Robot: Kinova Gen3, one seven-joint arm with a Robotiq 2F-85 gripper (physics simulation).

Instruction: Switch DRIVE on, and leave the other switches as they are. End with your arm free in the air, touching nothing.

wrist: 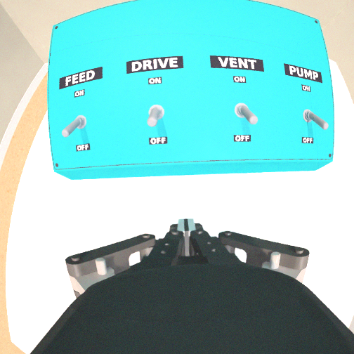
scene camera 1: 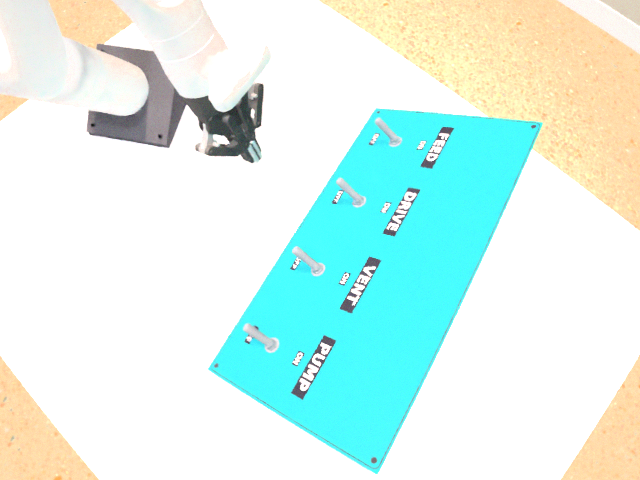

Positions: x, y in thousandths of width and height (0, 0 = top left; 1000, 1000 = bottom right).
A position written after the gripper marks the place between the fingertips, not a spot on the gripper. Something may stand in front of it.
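The scene shows the gripper (scene camera 1: 399, 332), and the wrist view has it too, the gripper (wrist: 524, 645). A cyan panel (scene camera 1: 552, 711) is visible as well, and the wrist view likewise takes in the panel (wrist: 309, 202).
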